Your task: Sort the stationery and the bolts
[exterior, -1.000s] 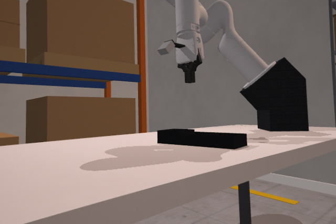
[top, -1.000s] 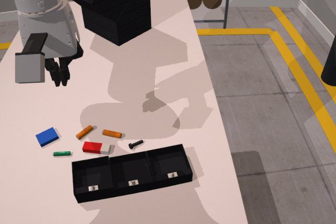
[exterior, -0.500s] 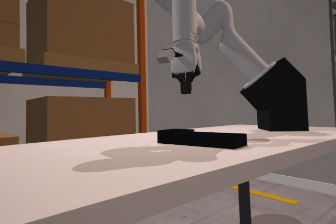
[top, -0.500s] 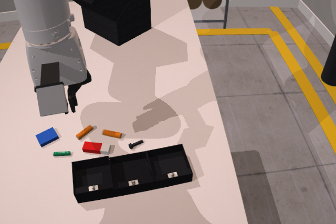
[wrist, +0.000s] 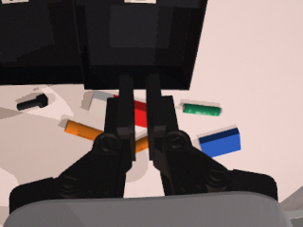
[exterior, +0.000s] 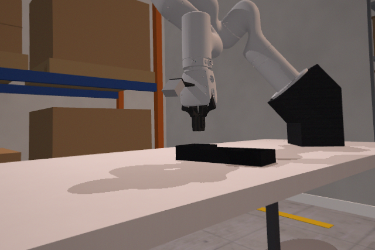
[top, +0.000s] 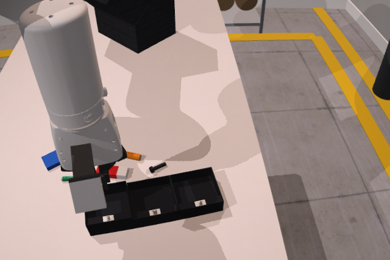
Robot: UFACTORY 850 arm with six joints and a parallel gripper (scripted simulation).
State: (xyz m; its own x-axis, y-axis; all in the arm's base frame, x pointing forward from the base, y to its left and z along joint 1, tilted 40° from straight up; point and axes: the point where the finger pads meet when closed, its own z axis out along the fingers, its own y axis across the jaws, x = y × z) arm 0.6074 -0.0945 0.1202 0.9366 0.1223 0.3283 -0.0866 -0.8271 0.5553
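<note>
My gripper is now 20 mm short of the black three-compartment tray, 80 mm to the right of it and 80 mm above it. Also, from my hand: green battery 100 mm behind, 60 mm to the right, 90 mm below; then eraser 80 mm behind, 30 mm to the left, 90 mm below; then black bolt 60 mm behind, 110 mm to the left, 90 mm below.
</note>
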